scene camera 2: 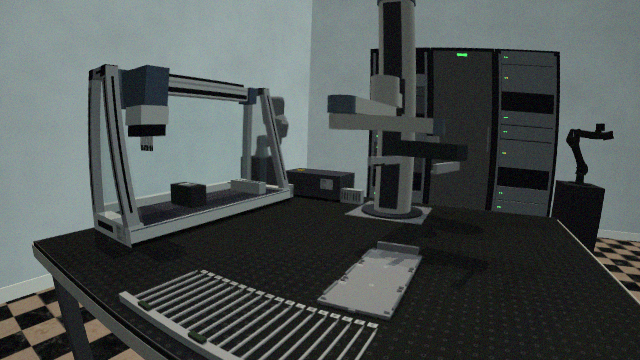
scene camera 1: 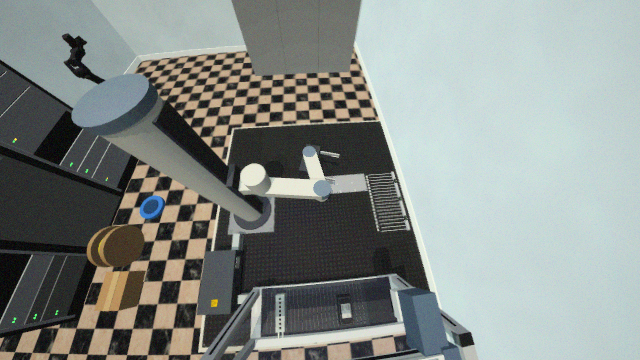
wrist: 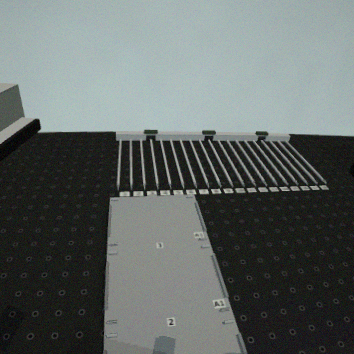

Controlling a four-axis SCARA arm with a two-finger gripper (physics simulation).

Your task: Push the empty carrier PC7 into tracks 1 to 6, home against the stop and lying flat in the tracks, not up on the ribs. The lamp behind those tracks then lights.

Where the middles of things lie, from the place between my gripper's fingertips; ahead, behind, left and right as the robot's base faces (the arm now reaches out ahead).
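Scene:
I find my hand 220 mm above the carrier PC7 (scene camera 2: pixel 374 286), 70 mm short of it and 10 mm to the left of it. Going by their middles, the carrier PC7 is the nearest to my hand of the things named here. The track rack (wrist: pixel 119 135) is 230 mm below my hand, 150 mm to the right of it and 350 mm ahead of it. Then there is the dark grey box (scene camera 1: pixel 220 275), which is 180 mm below my hand, 550 mm to the right of it and 680 mm behind it; measured to their middles, the box is the farthest from my hand among these.

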